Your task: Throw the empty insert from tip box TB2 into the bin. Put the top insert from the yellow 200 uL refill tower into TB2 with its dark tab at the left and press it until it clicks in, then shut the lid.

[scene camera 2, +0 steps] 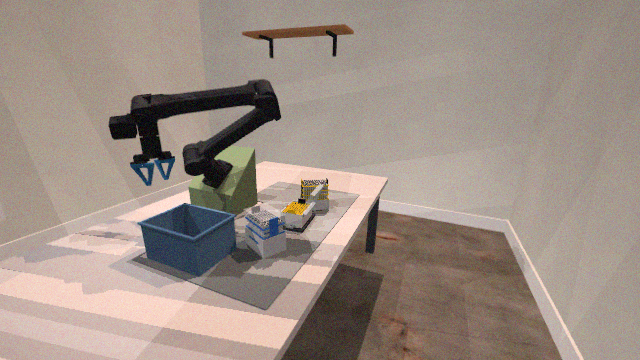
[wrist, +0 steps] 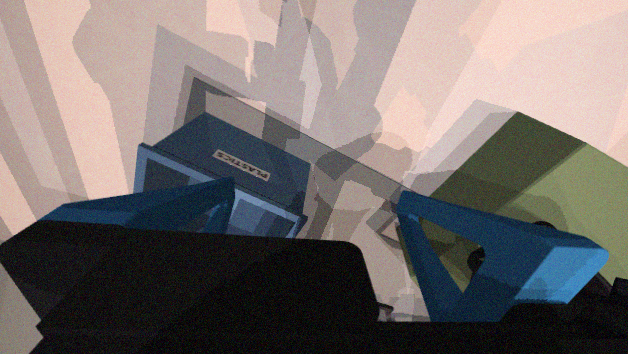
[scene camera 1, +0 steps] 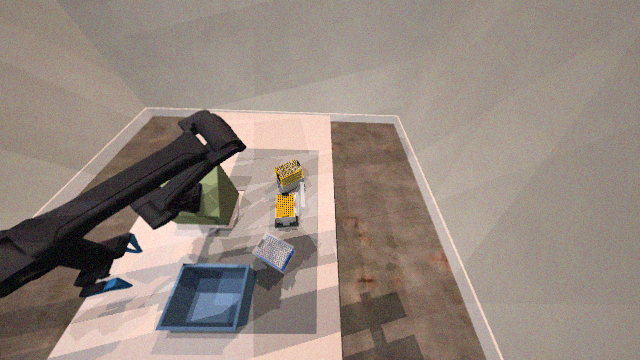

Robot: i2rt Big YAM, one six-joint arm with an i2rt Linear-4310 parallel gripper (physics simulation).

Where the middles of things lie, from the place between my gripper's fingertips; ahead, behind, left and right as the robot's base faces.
Now: hand 20 cm short of the blue bin (scene camera 1: 205, 297), 3 cm to the left of it and 13 cm above it. From my hand the other things lie so: blue and white tip box (scene camera 2: 265, 227) (36 cm ahead, 12 cm to the left, 13 cm below).
